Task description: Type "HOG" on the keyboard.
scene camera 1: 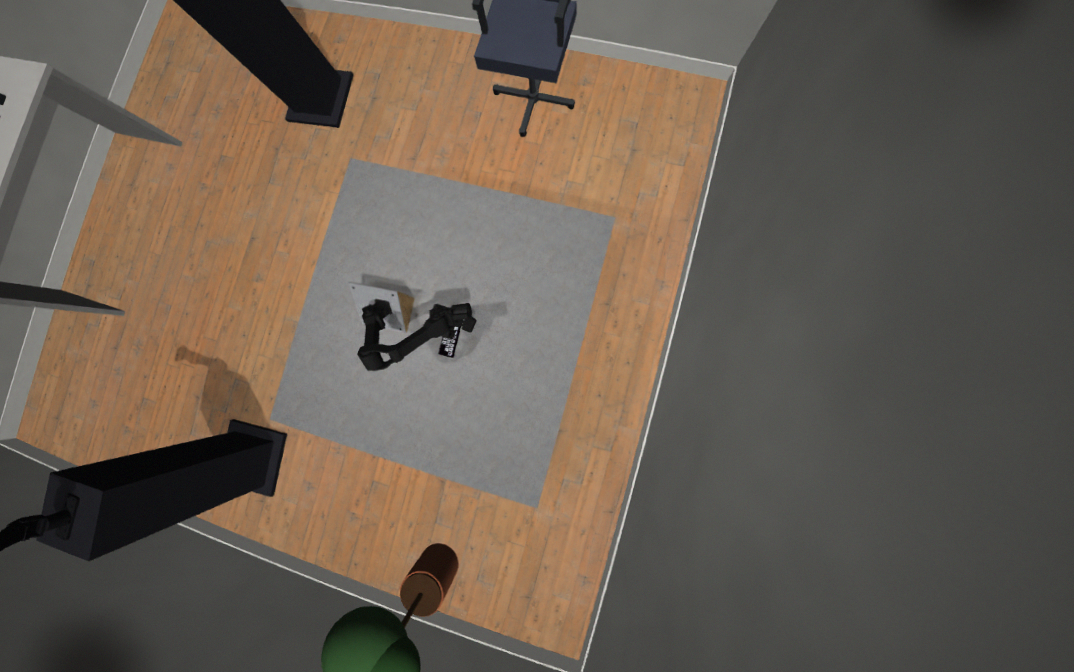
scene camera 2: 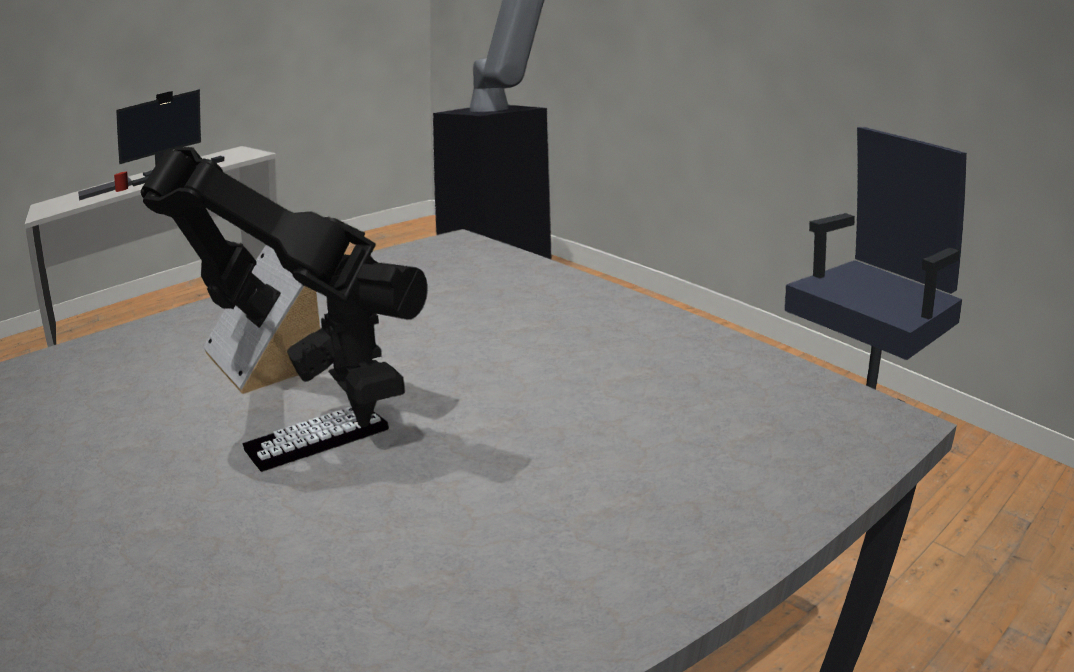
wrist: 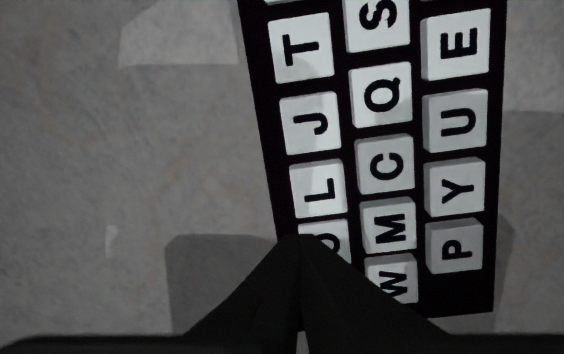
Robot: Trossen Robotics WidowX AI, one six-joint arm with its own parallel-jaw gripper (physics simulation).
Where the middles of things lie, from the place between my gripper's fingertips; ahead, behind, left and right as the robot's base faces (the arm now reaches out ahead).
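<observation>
My hand, relative to the black keyboard (scene camera 2: 341, 427), is 70 mm to the left of it and 30 mm beyond it.
</observation>
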